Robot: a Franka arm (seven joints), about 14 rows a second.
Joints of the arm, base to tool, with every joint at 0 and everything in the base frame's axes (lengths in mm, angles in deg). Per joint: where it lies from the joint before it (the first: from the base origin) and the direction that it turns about. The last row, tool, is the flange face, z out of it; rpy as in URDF.
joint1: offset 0 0 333 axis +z
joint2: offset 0 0 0 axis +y
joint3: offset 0 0 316 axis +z
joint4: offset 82.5 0 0 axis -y
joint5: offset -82.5 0 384 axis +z
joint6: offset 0 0 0 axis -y
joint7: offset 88 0 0 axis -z
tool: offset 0 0 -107 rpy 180 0 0
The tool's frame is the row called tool.
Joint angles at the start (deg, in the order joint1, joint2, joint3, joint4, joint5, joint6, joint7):
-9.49 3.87 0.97 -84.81 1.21 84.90 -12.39
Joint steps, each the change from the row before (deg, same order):
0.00 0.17 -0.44 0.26 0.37 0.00 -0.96
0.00 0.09 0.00 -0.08 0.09 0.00 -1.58
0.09 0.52 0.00 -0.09 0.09 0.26 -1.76
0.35 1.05 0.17 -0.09 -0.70 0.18 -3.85
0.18 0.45 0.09 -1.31 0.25 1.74 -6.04
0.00 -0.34 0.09 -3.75 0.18 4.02 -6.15
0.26 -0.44 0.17 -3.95 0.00 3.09 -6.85
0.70 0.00 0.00 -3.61 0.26 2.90 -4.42
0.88 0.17 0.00 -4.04 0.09 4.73 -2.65
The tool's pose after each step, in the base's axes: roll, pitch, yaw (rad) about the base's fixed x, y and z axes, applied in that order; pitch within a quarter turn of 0, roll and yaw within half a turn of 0; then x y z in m. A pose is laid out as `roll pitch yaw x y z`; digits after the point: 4 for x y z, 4 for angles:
-3.0992 0.0561 0.0794 0.5609 -0.0854 0.6219
-3.0954 0.0574 0.1071 0.5613 -0.0853 0.6204
-3.0903 0.0613 0.1395 0.5645 -0.0848 0.6149
-3.0914 0.0775 0.2154 0.5703 -0.0820 0.6039
-3.0792 0.0701 0.3252 0.5753 -0.0795 0.5911
-3.0752 0.0524 0.4320 0.5782 -0.0788 0.5695
-3.0648 0.0498 0.5577 0.5775 -0.0744 0.5458
-3.0495 0.0497 0.6452 0.5775 -0.0669 0.5201
-3.0533 0.0386 0.7035 0.5790 -0.0582 0.4917

